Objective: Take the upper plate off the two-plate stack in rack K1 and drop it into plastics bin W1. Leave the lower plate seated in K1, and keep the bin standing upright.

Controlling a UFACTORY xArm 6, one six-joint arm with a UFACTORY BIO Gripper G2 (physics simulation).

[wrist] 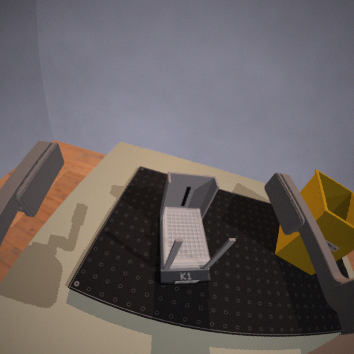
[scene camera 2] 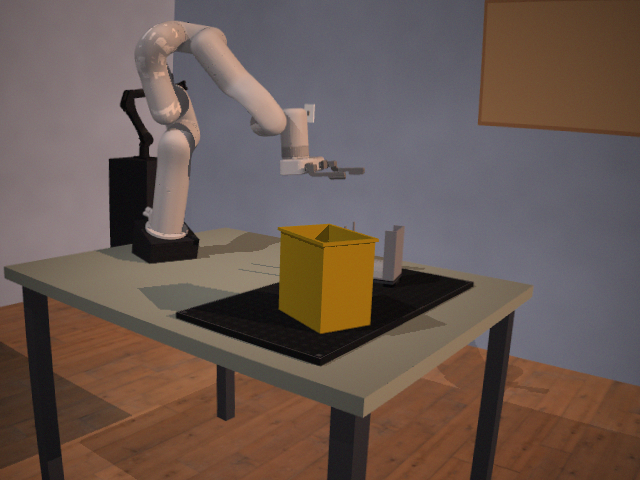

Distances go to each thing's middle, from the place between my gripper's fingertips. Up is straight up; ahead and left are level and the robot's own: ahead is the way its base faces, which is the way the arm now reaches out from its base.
I see the gridded plate [wrist: 178, 222] 230 mm below my hand, 80 mm ahead of it and 60 mm to the right of it. Also, from my hand: yellow plastics bin W1 [scene camera 2: 326, 272]: 400 mm to the right, 180 mm below, 100 mm ahead.
